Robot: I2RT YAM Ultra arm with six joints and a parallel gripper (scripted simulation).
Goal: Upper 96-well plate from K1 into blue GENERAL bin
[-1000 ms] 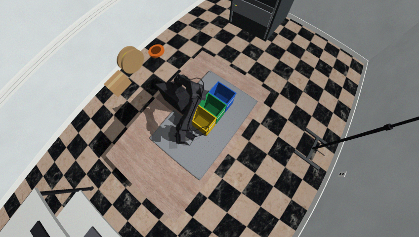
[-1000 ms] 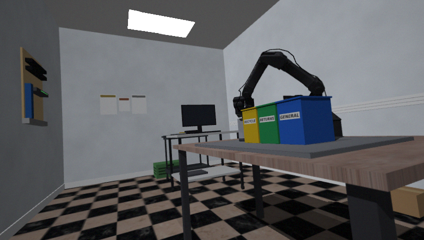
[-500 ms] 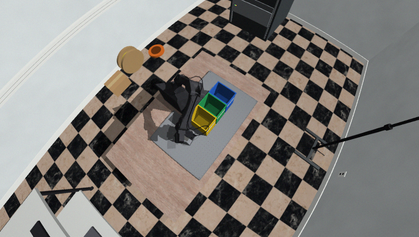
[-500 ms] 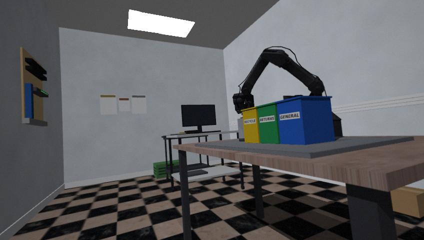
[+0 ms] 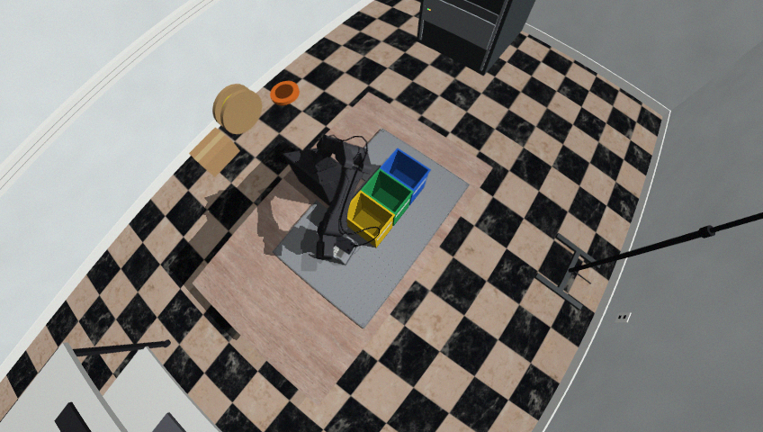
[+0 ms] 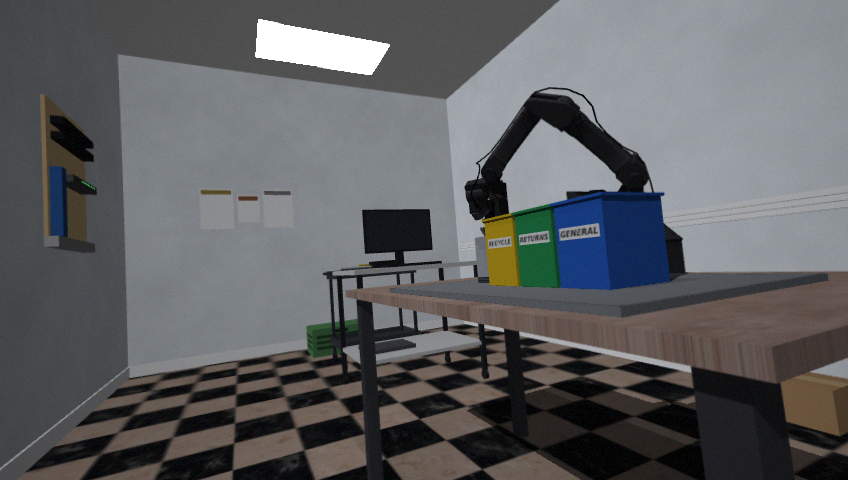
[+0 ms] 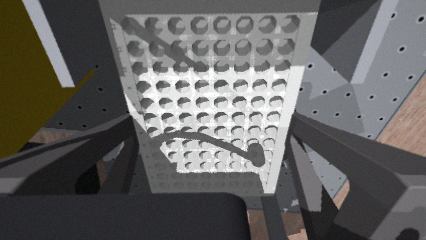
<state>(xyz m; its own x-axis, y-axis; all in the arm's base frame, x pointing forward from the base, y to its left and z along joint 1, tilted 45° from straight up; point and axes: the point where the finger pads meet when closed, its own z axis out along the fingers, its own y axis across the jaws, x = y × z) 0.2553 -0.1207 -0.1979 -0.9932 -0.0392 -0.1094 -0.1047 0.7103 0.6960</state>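
Now: hand 60 mm short of the blue general bin, 430 mm to the right of it and 20 mm above it. From my hand the other things lie so: 96-well plate: 10 mm below; green returns bin: 60 mm ahead, 300 mm to the left, 20 mm below; yellow recycle bin: 60 mm ahead, 170 mm to the left, 20 mm below.
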